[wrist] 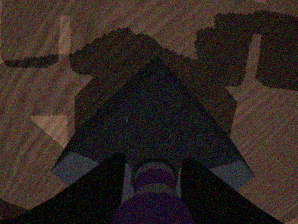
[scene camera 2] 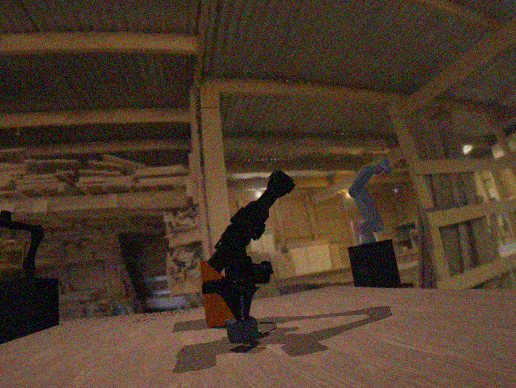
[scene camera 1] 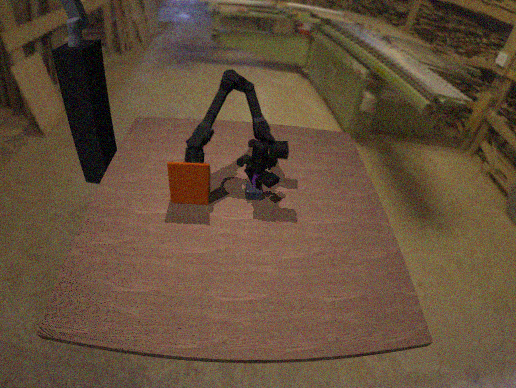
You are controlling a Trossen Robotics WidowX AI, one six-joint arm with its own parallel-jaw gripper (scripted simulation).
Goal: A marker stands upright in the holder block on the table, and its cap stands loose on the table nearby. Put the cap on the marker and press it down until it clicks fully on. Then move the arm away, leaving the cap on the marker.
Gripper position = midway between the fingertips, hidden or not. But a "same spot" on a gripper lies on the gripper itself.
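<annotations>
From the wrist view you'd see my gripper, and scene camera 2 has it as well: one and the same spot on my gripper is [wrist: 101, 188] and [scene camera 2: 248, 304]. My gripper also shows in scene camera 1 [255, 186].
</annotations>
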